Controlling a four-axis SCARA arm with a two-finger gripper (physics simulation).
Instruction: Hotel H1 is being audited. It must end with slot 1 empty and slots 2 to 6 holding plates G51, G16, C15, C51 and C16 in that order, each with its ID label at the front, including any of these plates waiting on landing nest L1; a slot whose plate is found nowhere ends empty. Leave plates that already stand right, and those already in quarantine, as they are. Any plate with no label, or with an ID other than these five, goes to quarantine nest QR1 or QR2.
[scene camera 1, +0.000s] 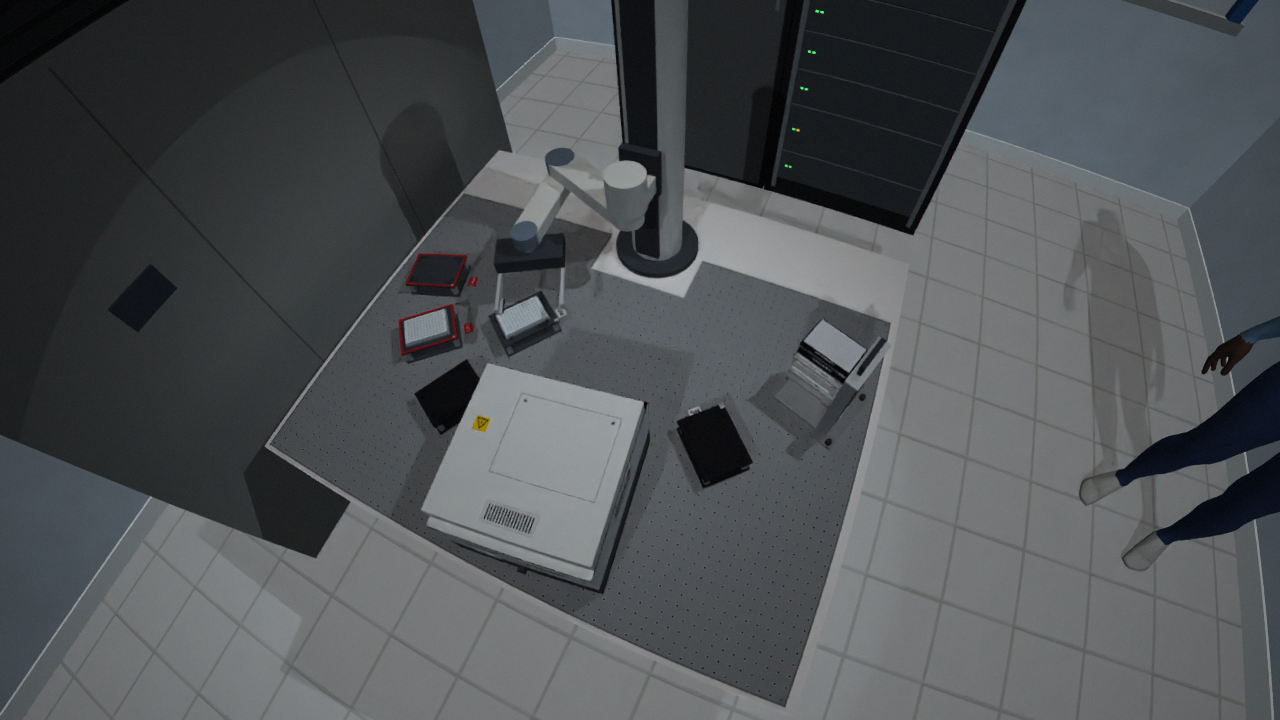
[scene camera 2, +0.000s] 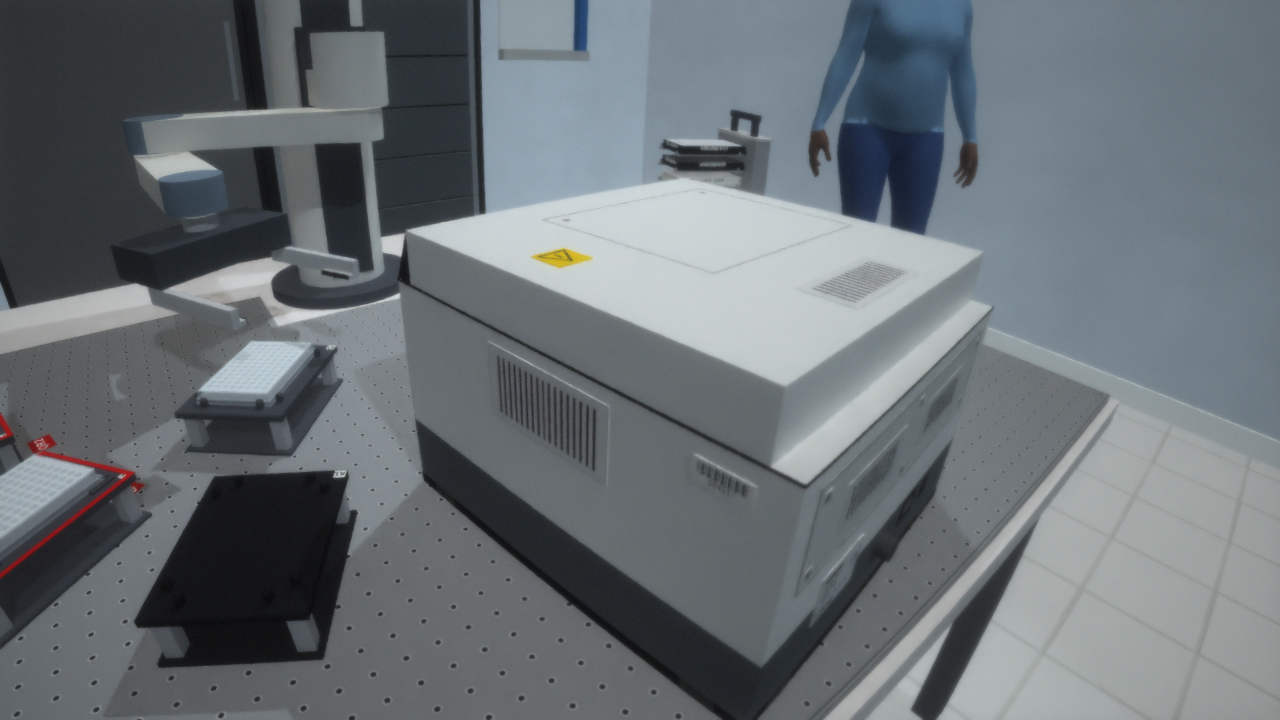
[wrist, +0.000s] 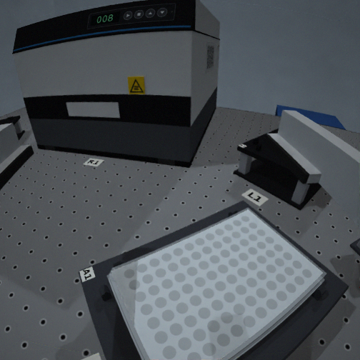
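Where they show: gripper, fingertip midpoint: (scene camera 1: 529, 309) (scene camera 2: 300, 291); arm's base at its link origin: (scene camera 1: 657, 246) (scene camera 2: 344, 283).
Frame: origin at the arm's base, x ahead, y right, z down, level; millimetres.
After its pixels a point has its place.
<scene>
My gripper (scene camera 1: 530, 308) @[x 443, y 158, z -158 mm] (scene camera 2: 298, 293) @[x 443, y 158, z -158 mm] (wrist: 145, 127) is open and empty, above a white well plate (scene camera 1: 524, 317) @[x 426, y 204, z -77 mm] (scene camera 2: 259, 371) @[x 439, y 217, z -77 mm] (wrist: 215, 285) on a dark nest (scene camera 2: 219, 414) @[x 482, y 270, z -62 mm] (wrist: 97, 305). No ID label on this plate is visible. The black nest (scene camera 1: 443, 394) @[x 706, y 292, z -62 mm] (scene camera 2: 241, 555) @[x 710, y 290, z -63 mm] (wrist: 265, 150) beyond the L1 tag (wrist: 255, 196) is empty. A second plate (scene camera 1: 426, 327) @[x 558, y 449, z -77 mm] (scene camera 2: 40, 492) @[x 557, y 427, z -77 mm] sits on a red-edged nest; its ID is unreadable. The other red-edged nest (scene camera 1: 437, 270) @[x 369, y 554, z -63 mm] is empty. Hotel H1 (scene camera 1: 841, 404) @[x 419, y -617, z -182 mm] (scene camera 2: 756, 161) @[x 414, y -603, z -231 mm] holds several stacked levels, a white plate (scene camera 1: 834, 343) @[x 321, y -557, z -253 mm] on top; IDs are unreadable.
A large white machine (scene camera 1: 537, 465) @[x 816, y -100, z -266 mm] (scene camera 2: 680, 358) @[x 933, y 74, z -258 mm] (wrist: 115, 70) stands between the nests, with an R1 tag (wrist: 93, 162) before it. Another black nest (scene camera 1: 713, 443) @[x 561, y -378, z -62 mm] lies between the machine and the hotel. The arm's column (scene camera 1: 670, 134) @[x 45, y -59, z -460 mm] stands at the bench's back. A person stands beyond the bench.
</scene>
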